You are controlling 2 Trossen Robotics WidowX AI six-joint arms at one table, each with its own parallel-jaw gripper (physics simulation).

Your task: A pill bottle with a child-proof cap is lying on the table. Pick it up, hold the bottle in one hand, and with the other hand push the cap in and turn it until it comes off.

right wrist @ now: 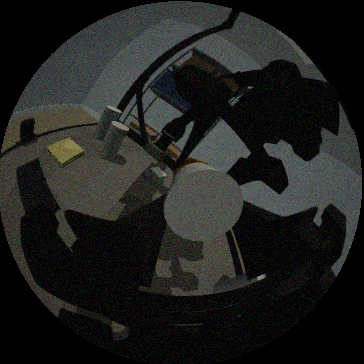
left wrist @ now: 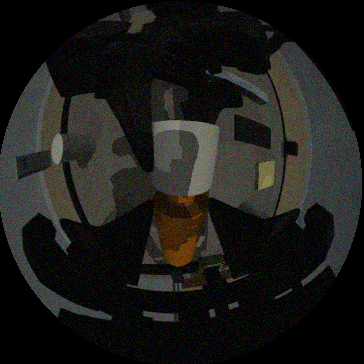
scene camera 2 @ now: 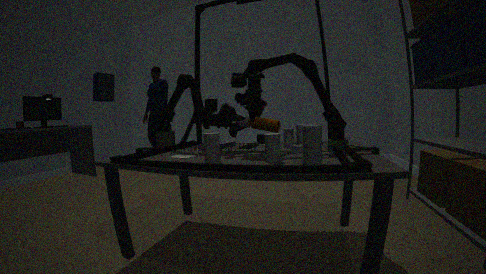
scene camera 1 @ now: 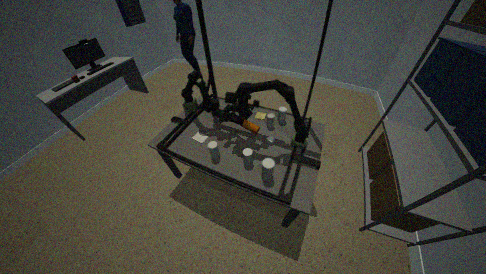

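Observation:
The orange pill bottle [scene camera 1: 251, 126] [scene camera 2: 266, 124] [left wrist: 180, 235] is held above the table, lying nearly level. Its white cap [left wrist: 185, 155] [right wrist: 203, 205] sits against the bottle's neck, with no gap visible in the left wrist view. My left gripper [scene camera 2: 256, 118] [left wrist: 180, 202] comes down from above and is shut on the bottle just behind the cap. My right gripper [scene camera 2: 241, 123] [right wrist: 197, 198] reaches in from the left of scene camera 2 and is shut on the cap's sides. The right wrist view is rolled, with the table slanting. Dark arms hide part of the contact in both scene views.
White-topped cylinders stand on the table [scene camera 1: 192, 162]: several, including one at the front left [scene camera 1: 213, 151], one at the front [scene camera 1: 248, 158], a larger one [scene camera 1: 268, 172] and two behind the bottle. A yellow pad [scene camera 1: 260, 115] [left wrist: 266, 175] [right wrist: 65, 151] and a white sheet [scene camera 1: 200, 137] lie there.

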